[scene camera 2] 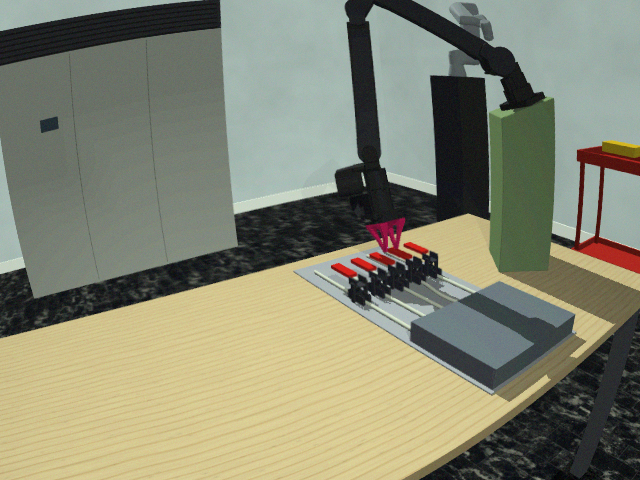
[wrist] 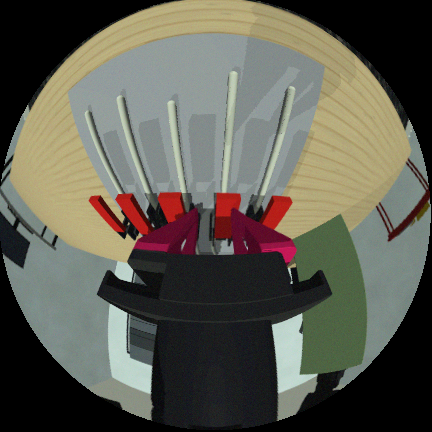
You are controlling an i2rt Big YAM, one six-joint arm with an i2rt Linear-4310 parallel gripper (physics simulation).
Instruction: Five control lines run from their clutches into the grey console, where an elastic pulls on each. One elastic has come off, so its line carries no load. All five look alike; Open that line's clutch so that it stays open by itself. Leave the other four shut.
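Frame: origin at the arm's base, x ahead, y left, z up, level; millimetres.
Seen in the pictures: gripper, between the fingertips: (scene camera 2: 391,250) (wrist: 214,212); arm's base, origin of its link: (scene camera 2: 523,103).
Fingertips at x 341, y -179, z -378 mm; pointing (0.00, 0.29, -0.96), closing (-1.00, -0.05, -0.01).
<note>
Offsets run from my fingertips to a thing's top centre. "pt": to the spot under its first point. Level surfaces: height alone.
Five red clutch levers stand in a row: first @[152 mm ahead, 39 mm left, 1 mm down] (scene camera 2: 343,270) (wrist: 107,216), second @[97 mm ahead, 38 mm left, 1 mm down] (scene camera 2: 363,264) (wrist: 134,214), third @[42 mm ahead, 36 mm left, 1 mm down] (scene camera 2: 382,258) (wrist: 171,206), fourth @[13 mm back, 35 mm left, 2 mm down] (scene camera 2: 400,253) (wrist: 228,205) and fifth @[68 mm back, 34 mm left, 1 mm down] (scene camera 2: 415,248) (wrist: 276,212). All look similarly slanted. Pale lines run through the black clutches to the grey console @[34 mm ahead, 417 mm left, 13 mm down] (scene camera 2: 473,330). In the scene view the fourth line @[pt 1 mm back, 190 mm left, 50 mm down] (scene camera 2: 439,293) looks slightly bowed, and its free end @[pt 11 mm back, 106 mm right, 49 mm down] (wrist: 233,90) reaches far out in the wrist view. My gripper (scene camera 2: 391,250) (wrist: 214,212) is partly open and empty, its tips near the fourth lever, one overlapping its edge in the wrist view. Contact is unclear.
The clutches and console stand on a grey base plate @[pt 160 mm ahead, 110 mm right, 53 mm down] (scene camera 2: 309,272) (wrist: 200,60) on the wooden table @[60 mm down] (scene camera 2: 206,372) (wrist: 350,165). A green column (scene camera 2: 522,191) (wrist: 332,300) stands near the fifth clutch. A red cart (scene camera 2: 594,156) is beyond the table.
</note>
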